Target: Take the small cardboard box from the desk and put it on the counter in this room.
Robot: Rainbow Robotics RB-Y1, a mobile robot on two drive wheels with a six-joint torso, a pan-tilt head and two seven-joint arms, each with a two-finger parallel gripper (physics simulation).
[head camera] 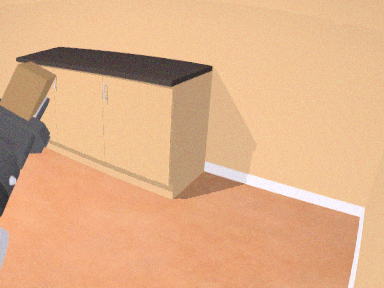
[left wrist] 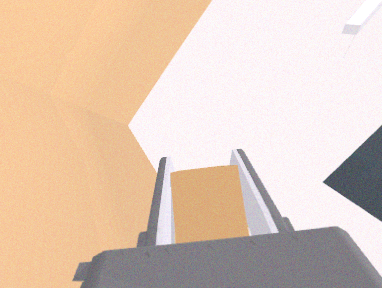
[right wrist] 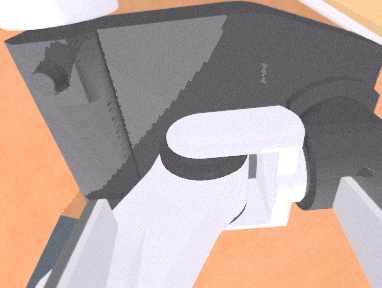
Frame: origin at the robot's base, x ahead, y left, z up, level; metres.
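Seen in the pictures: left gripper, fingertip midpoint: (left wrist: 201, 160); right gripper, fingertip midpoint: (right wrist: 221, 202).
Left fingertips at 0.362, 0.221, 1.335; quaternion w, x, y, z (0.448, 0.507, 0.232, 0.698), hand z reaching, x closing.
Note:
A point is followed by its place in that frame, as x, y, z.
The small cardboard box (head camera: 29, 90) {0.273, 0.186, 1.366} (left wrist: 210, 202) {0.328, 0.224, 1.328} is a plain brown block. My left gripper (head camera: 24, 106) {0.362, 0.221, 1.335} (left wrist: 201, 160) {0.362, 0.221, 1.335} is shut on it, with one finger on each side in the left wrist view. In the head view the box is held up at the left edge, where it overlaps the front left of the counter (head camera: 120, 65) {2.405, 0.369, 0.912} in the picture. The counter has a dark top on a light wood cabinet against the wall. My right gripper (right wrist: 221, 202) {-0.232, -0.218, 0.535} is open, with its fingers wide apart and no object between them. The desk does not show in the head view.
Orange-brown floor (head camera: 115, 235) {1.590, 0.319, 0.001} lies in front of the cabinet. A white baseboard (head camera: 300, 193) {2.046, -1.061, 0.060} runs along the wall to a corner at the right. Parts of the robot's own body (right wrist: 165, 75) {-0.172, -0.139, 0.170} fill much of the right wrist view. A dark shape (left wrist: 357, 175) {0.317, 0.412, 1.659} shows in the left wrist view.

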